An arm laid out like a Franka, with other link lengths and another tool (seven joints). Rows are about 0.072 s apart.
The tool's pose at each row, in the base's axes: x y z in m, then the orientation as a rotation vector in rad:
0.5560 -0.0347 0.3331 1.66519 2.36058 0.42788
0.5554 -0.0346 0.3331 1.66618 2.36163 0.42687
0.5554 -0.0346 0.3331 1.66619 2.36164 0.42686
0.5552 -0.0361 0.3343 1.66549 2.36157 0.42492
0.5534 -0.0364 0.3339 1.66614 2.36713 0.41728
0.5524 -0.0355 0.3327 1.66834 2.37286 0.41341
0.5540 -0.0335 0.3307 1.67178 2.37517 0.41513
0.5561 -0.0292 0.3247 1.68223 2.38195 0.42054
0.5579 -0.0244 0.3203 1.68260 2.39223 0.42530
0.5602 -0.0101 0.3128 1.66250 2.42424 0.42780
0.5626 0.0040 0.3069 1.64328 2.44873 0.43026
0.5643 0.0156 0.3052 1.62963 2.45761 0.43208
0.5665 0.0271 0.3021 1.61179 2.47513 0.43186
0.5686 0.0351 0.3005 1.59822 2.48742 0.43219
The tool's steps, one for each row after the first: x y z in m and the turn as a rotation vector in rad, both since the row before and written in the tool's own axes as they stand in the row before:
0.0003 -0.0005 -0.0002 0.00140 0.00054 0.00023
0.0000 0.0000 0.0000 0.00001 0.00001 0.00000
-0.0014 -0.0002 -0.0014 0.00061 -0.00124 -0.00060
0.0003 -0.0018 -0.0003 0.00676 0.00023 -0.00185
0.0012 -0.0010 0.0009 0.00565 0.00273 -0.00058
0.0014 0.0014 0.0026 0.00168 0.00356 0.00165
0.0034 0.0012 0.0068 0.00491 0.01075 0.00507
0.0039 0.0016 0.0053 0.00334 0.00942 -0.00219
0.0126 0.0040 0.0096 0.00850 0.01629 -0.02086
0.0121 0.0049 0.0082 0.00505 0.01165 -0.01813
0.0100 0.0051 0.0038 -0.00084 0.00252 -0.01063
0.0096 0.0051 0.0053 0.00332 0.00630 -0.01553
0.0064 0.0043 0.0033 0.00181 0.00440 -0.01148

